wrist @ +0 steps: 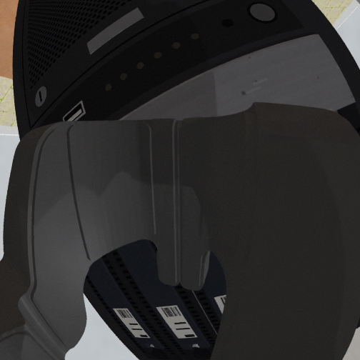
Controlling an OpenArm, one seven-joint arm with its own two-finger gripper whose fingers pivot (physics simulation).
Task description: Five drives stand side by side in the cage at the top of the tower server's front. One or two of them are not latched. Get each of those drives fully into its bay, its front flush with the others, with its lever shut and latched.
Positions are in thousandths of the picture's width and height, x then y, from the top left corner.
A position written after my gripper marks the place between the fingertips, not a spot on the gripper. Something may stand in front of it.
Observation:
In view: my gripper (526, 571), a black tower server (188, 188) and a drive cage (840, 199).

